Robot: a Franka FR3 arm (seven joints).
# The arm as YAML. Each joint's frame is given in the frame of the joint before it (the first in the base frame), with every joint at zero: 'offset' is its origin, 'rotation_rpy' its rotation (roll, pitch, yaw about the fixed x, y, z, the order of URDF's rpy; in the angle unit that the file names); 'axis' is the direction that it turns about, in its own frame. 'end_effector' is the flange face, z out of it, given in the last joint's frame.
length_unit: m
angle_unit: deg
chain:
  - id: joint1
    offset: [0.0, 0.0, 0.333]
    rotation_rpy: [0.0, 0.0, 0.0]
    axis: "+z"
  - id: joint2
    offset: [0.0, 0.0, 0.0]
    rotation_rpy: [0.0, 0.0, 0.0]
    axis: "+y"
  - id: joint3
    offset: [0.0, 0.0, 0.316]
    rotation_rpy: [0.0, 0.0, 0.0]
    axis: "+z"
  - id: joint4
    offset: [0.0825, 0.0, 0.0]
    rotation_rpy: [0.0, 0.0, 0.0]
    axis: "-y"
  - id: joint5
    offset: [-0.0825, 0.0, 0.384]
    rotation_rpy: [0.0, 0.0, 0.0]
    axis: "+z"
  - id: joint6
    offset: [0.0, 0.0, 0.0]
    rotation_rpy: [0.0, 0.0, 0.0]
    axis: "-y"
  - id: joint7
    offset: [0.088, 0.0, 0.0]
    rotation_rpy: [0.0, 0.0, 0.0]
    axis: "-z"
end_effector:
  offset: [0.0, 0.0, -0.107]
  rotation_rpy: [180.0, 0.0, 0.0]
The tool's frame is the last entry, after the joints.
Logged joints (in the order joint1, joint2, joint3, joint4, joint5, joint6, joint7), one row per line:
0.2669, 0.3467, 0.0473, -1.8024, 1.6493, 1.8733, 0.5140
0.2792, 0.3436, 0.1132, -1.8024, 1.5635, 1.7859, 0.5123
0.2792, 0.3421, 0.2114, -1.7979, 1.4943, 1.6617, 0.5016
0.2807, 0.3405, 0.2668, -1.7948, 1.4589, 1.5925, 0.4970
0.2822, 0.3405, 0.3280, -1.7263, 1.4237, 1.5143, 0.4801
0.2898, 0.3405, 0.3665, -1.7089, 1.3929, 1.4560, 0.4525
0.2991, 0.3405, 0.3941, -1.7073, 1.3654, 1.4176, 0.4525
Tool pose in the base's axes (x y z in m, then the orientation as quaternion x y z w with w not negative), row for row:
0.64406, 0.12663, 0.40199, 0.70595, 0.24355, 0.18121, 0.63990
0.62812, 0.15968, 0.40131, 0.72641, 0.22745, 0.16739, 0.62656
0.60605, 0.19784, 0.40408, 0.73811, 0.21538, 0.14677, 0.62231
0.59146, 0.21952, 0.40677, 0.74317, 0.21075, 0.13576, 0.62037
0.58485, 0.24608, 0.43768, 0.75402, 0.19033, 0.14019, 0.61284
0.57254, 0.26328, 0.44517, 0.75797, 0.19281, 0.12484, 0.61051
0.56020, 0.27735, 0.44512, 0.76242, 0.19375, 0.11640, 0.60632
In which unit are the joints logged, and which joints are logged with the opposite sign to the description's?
The joints are logged in radians. Opposite sign: joint5.
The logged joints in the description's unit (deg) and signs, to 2 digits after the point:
15.29, 19.86, 2.71, -103.27, -94.50, 107.33, 29.45
16.00, 19.69, 6.49, -103.27, -89.58, 102.32, 29.35
16.00, 19.60, 12.11, -103.01, -85.62, 95.21, 28.74
16.08, 19.51, 15.29, -102.83, -83.59, 91.24, 28.48
16.17, 19.51, 18.79, -98.91, -81.57, 86.76, 27.51
16.60, 19.51, 21.00, -97.91, -79.81, 83.42, 25.93
17.14, 19.51, 22.58, -97.82, -78.23, 81.22, 25.93

